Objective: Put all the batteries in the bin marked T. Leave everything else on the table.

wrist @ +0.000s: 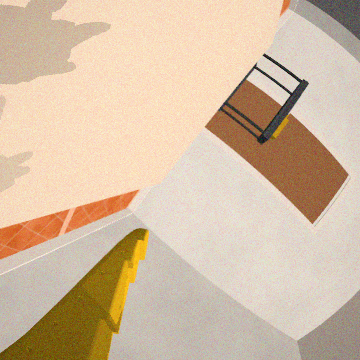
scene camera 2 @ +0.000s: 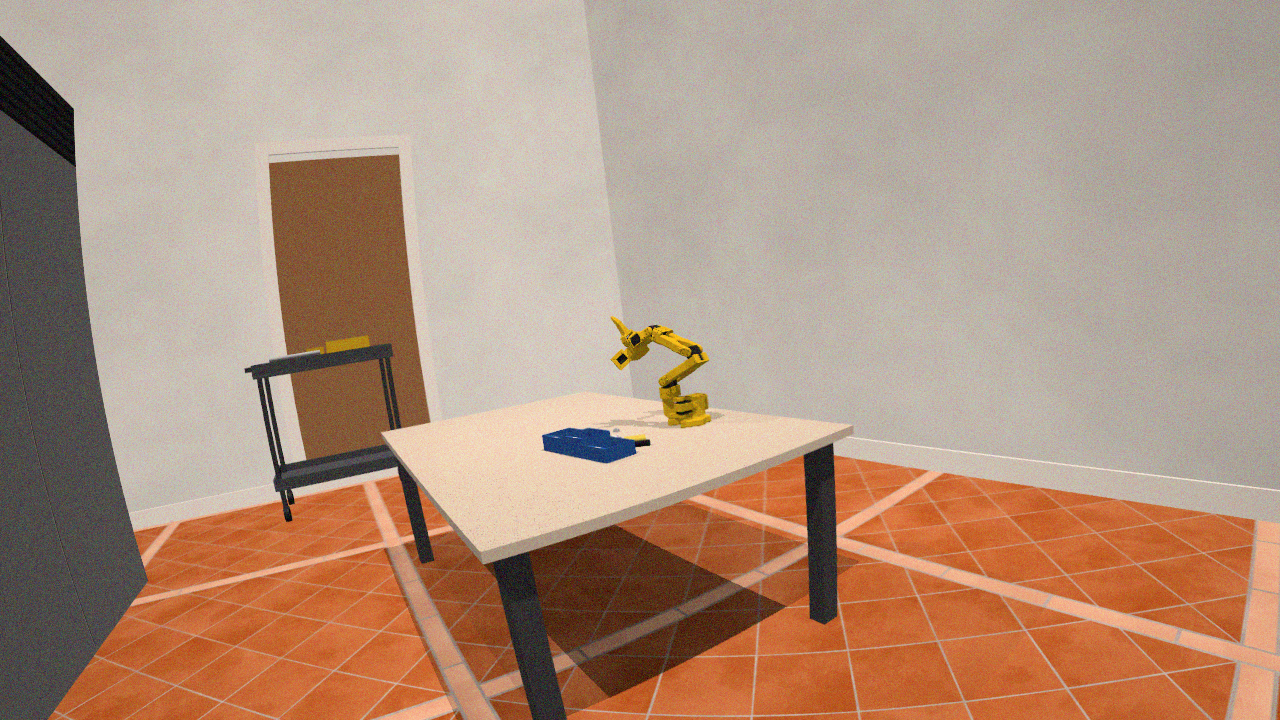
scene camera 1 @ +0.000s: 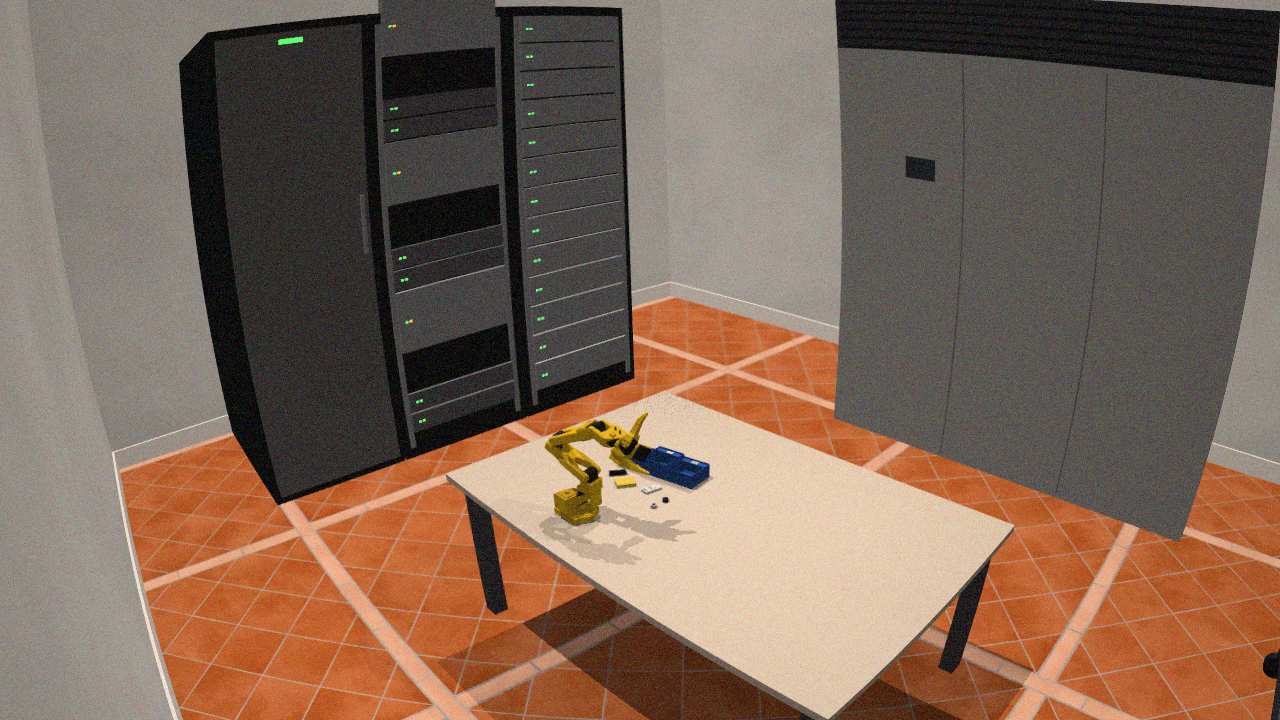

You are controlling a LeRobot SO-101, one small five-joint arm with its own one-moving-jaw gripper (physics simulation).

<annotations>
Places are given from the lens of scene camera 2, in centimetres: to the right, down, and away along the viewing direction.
blue three-part bin (scene camera 2: 598, 445): -9, 19, 128
</annotations>
